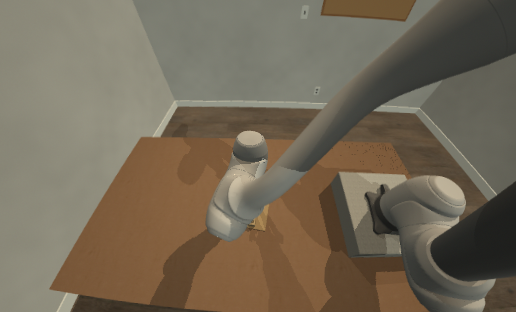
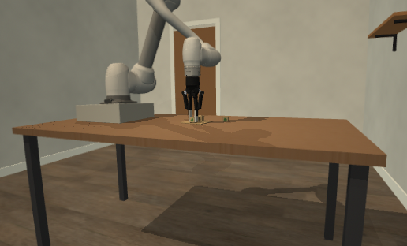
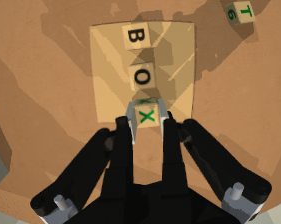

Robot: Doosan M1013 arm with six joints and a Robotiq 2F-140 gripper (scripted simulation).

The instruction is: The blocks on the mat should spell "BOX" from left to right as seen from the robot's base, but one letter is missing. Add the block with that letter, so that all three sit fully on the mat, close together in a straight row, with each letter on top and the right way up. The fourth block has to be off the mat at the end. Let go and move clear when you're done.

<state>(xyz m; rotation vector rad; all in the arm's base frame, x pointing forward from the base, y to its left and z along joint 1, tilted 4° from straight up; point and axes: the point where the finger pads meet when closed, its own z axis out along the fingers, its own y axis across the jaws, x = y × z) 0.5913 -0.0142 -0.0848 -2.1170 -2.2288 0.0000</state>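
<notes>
Right now the mat is 5 cm to the left of my hand and 4 cm below it.
</notes>
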